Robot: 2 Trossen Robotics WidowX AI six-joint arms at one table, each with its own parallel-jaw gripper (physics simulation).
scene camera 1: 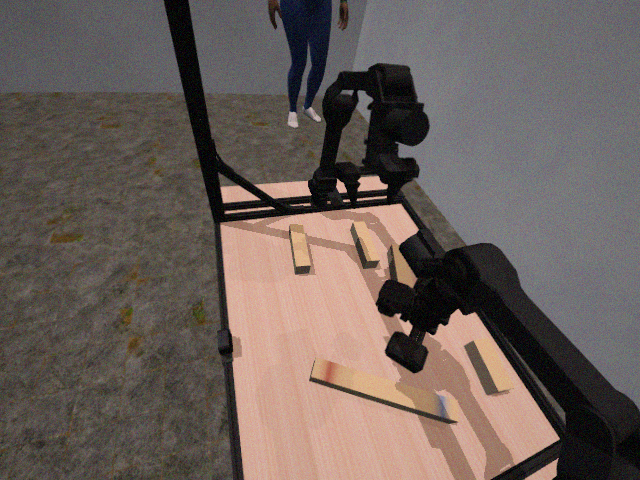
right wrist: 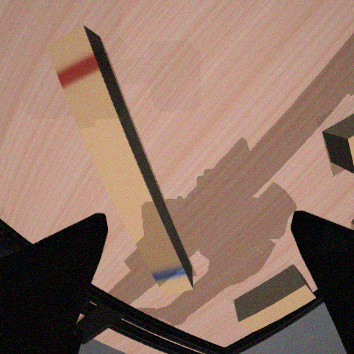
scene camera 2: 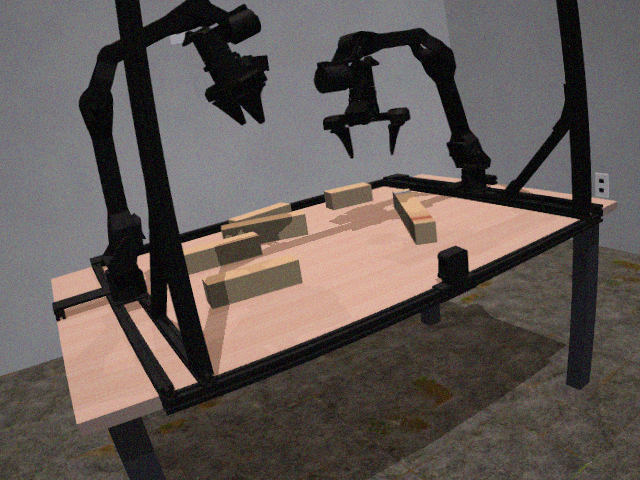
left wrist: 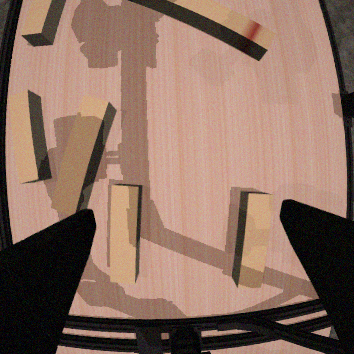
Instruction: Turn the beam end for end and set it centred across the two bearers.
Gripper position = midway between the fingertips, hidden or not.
Note:
The left gripper (scene camera 2: 252, 123) is open, with nothing in its grasp. The right gripper (scene camera 1: 402, 335) is open, holding nothing. Also in view: a beam (scene camera 1: 417, 401).
The beam also shows in the right wrist view (right wrist: 79, 59), in scene camera 2 (scene camera 2: 422, 227) and in the left wrist view (left wrist: 239, 31). The left gripper is seen too in scene camera 1 (scene camera 1: 371, 206) and in the left wrist view (left wrist: 188, 214). The right gripper is seen too in the right wrist view (right wrist: 201, 222) and in scene camera 2 (scene camera 2: 372, 156).

